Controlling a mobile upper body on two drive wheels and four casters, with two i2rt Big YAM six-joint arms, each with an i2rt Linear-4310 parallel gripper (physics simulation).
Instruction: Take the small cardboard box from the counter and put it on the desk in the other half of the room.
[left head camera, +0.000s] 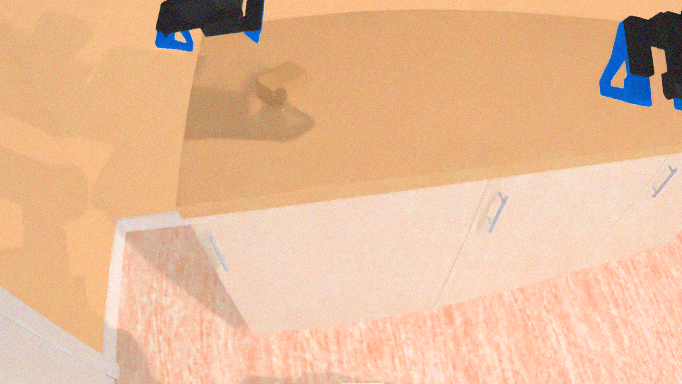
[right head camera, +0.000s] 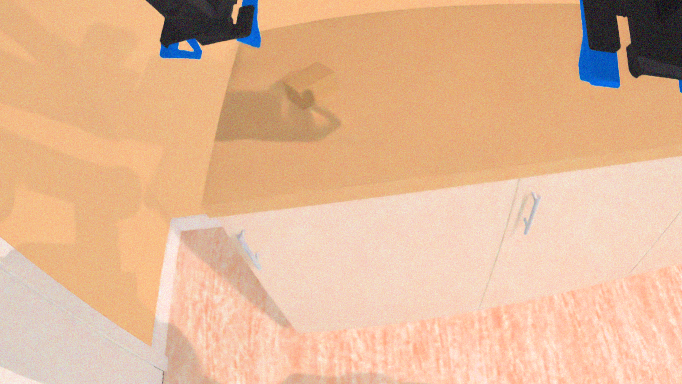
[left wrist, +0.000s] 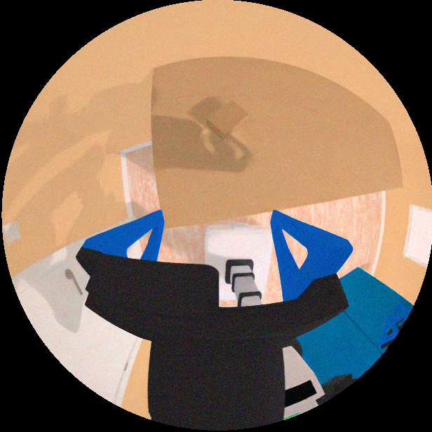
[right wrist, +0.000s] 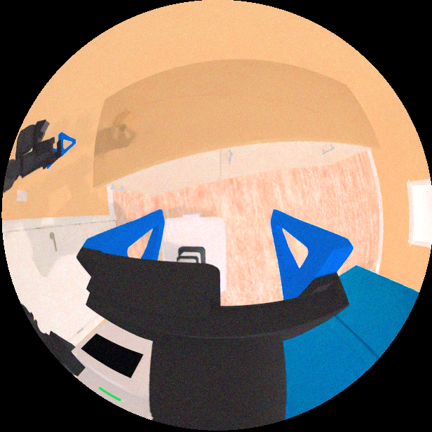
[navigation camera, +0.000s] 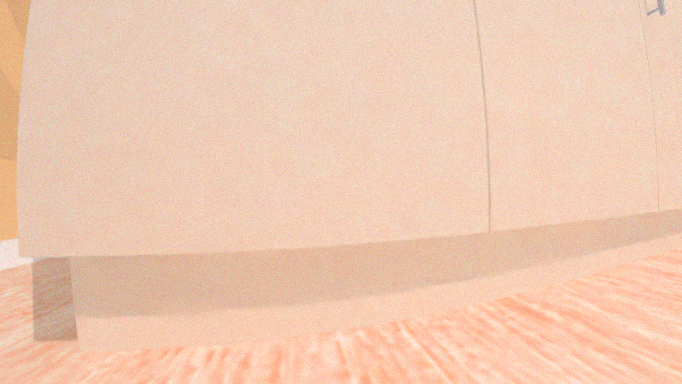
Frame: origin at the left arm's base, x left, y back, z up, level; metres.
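Seen in the pictures: left gripper, fingertip midpoint: (left head camera: 224, 43) (right head camera: 228, 49); right gripper, fingertip midpoint: (left head camera: 639, 95) (right head camera: 632, 78).
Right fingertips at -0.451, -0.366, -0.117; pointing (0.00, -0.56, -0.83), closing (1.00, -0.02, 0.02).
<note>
A point is followed by its place in that frame, as x, y, z.
The small cardboard box (left head camera: 289, 72) @[-0.051, -0.800, -0.450] (right head camera: 314, 75) @[-0.047, -0.794, -0.450] (left wrist: 228, 117) (right wrist: 121, 118) lies on the wooden counter (left head camera: 410, 110) @[-0.295, -0.743, -0.500] (right head camera: 430, 110) @[-0.279, -0.737, -0.500] (left wrist: 320, 140) (right wrist: 240, 110), towards its left end, within the shadow of an arm. My left gripper (left head camera: 215, 40) @[-0.002, -0.581, -0.226] (right head camera: 216, 46) @[-0.002, -0.581, -0.226] (left wrist: 216, 215) is open and empty, above the counter's left end and apart from the box; it also shows at the left edge of the right wrist view. My right gripper (left head camera: 652, 102) @[-0.451, -0.366, -0.117] (right head camera: 641, 85) @[-0.451, -0.366, -0.117] (right wrist: 217, 215) is open and empty, well to the right of the box. I cannot identify the desk in these views.
Pale cabinet doors (left head camera: 350, 260) @[-0.180, -0.576, -0.812] (navigation camera: 250, 125) @[-0.125, -0.566, -1.112] with metal handles (left head camera: 498, 212) @[-0.500, -0.605, -0.655] (right head camera: 532, 212) @[-0.501, -0.605, -0.651] front the counter, close before my base. A white door (left wrist: 55, 310) (right wrist: 50, 255) stands at the left. A teal surface (left wrist: 330, 340) (right wrist: 325, 380) lies at the lower right of the wrist views.
</note>
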